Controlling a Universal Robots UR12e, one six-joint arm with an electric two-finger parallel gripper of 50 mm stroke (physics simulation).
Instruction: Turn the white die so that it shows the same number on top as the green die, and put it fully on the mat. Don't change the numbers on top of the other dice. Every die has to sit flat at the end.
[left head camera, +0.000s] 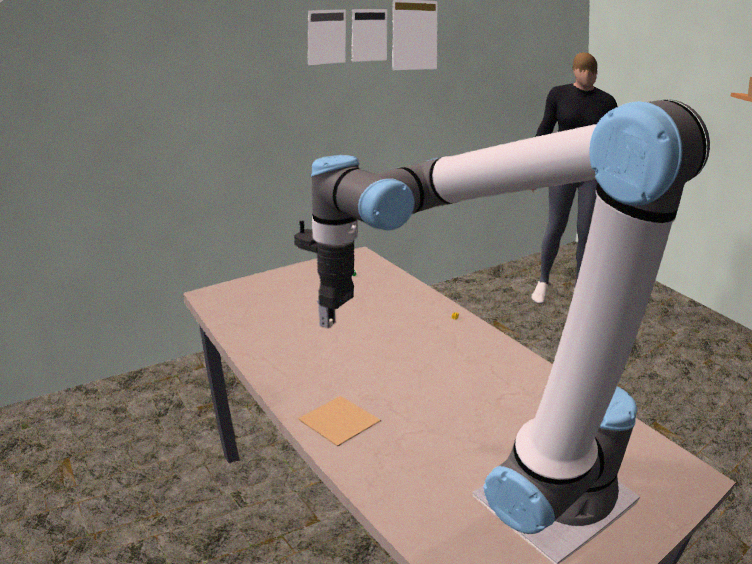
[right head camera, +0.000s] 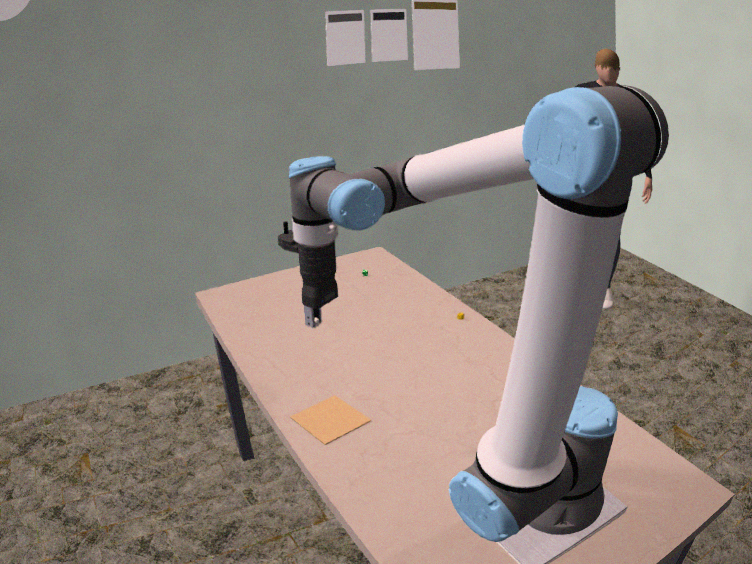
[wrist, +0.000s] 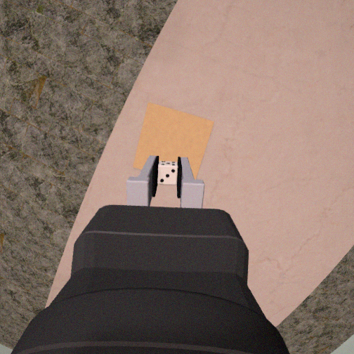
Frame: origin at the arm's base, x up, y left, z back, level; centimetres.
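Seen in the pictures: gripper, fingertip midpoint: (left head camera: 327, 324) (right head camera: 313, 323); arm's base, link origin: (right head camera: 560, 501).
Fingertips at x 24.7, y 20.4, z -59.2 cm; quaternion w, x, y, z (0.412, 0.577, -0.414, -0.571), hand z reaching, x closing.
Observation:
Offsets run from my fingertips to a thing's top centre. Level surfaces: height alone.
The white die @[dx +1.2, dy -0.1, dz +0.2 cm] (left head camera: 331, 320) (right head camera: 316, 319) (wrist: 168, 174) is held between the two fingertips. In the wrist view its face toward the camera shows three dots in a diagonal, and a second face with several dots shows foreshortened beyond it. My gripper (left head camera: 328, 321) (right head camera: 313, 321) (wrist: 167, 168) is shut on it, pointing down, above the table. The orange mat @[dx -26.1, dy -1.0, dz +1.5 cm] (left head camera: 339, 420) (right head camera: 331, 419) (wrist: 175, 132) lies flat near the table's long edge. The green die @[dx -24.9, dy -54.1, dz -60.2 cm] (left head camera: 354, 273) (right head camera: 365, 272) lies toward the far end, partly hidden behind the gripper in the left head view. Its top number is too small to read.
A yellow die @[dx -24.9, dy -58.9, dz -16.5 cm] (left head camera: 454, 315) (right head camera: 460, 315) lies near the table's other long edge. The robot's base plate (left head camera: 555, 549) (right head camera: 540, 553) is at the near end of the table @[dx -26.5 cm] (left head camera: 419, 388) (right head camera: 419, 388). A person (left head camera: 577, 115) (right head camera: 607, 66) stands beyond the table.

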